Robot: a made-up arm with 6 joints. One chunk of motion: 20 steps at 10 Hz.
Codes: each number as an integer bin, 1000 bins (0 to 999) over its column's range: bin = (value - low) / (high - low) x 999, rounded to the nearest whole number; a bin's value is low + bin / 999 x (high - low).
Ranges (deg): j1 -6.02..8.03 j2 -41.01..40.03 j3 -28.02..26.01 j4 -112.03..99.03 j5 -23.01..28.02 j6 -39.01..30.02
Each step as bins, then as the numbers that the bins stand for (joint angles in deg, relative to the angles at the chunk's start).
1 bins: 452 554 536 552 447 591
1 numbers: 0.34 3.93 0.97 4.59 -0.18 1.83
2 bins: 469 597 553 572 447 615
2 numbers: 0.58 7.42 1.89 8.82 -0.18 3.49
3 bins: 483 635 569 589 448 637
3 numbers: 0.77 10.50 2.75 12.41 -0.13 5.01
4 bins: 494 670 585 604 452 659
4 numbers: 0.93 13.34 3.62 15.58 0.08 6.53
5 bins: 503 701 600 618 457 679
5 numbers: 1.05 15.86 4.43 18.54 0.33 7.91
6 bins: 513 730 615 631 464 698
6 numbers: 1.19 18.21 5.24 21.28 0.69 9.22
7 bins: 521 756 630 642 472 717
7 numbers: 1.31 20.32 6.05 23.61 1.10 10.53
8 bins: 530 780 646 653 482 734
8 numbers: 1.43 22.26 6.92 25.93 1.61 11.71
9 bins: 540 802 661 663 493 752
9 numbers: 1.57 24.05 7.73 28.04 2.17 12.95
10 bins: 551 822 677 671 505 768
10 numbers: 1.73 25.67 8.59 29.73 2.79 14.06
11 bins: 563 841 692 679 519 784
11 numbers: 1.90 27.21 9.41 31.42 3.50 15.16
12 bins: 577 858 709 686 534 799
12 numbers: 2.09 28.59 10.33 32.90 4.27 16.20
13 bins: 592 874 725 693 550 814
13 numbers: 2.31 29.89 11.19 34.38 5.08 17.24
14 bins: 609 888 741 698 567 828
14 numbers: 2.55 31.03 12.06 35.44 5.95 18.20
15 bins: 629 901 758 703 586 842
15 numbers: 2.83 32.08 12.98 36.49 6.92 19.17
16 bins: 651 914 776 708 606 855
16 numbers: 3.14 33.13 13.95 37.55 7.95 20.07
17 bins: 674 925 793 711 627 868
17 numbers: 3.46 34.03 14.87 38.18 9.02 20.97
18 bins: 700 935 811 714 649 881
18 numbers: 3.82 34.84 15.84 38.82 10.14 21.87
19 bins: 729 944 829 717 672 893
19 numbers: 4.23 35.57 16.82 39.45 11.32 22.70
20 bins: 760 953 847 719 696 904
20 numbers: 4.67 36.30 17.79 39.87 12.54 23.46
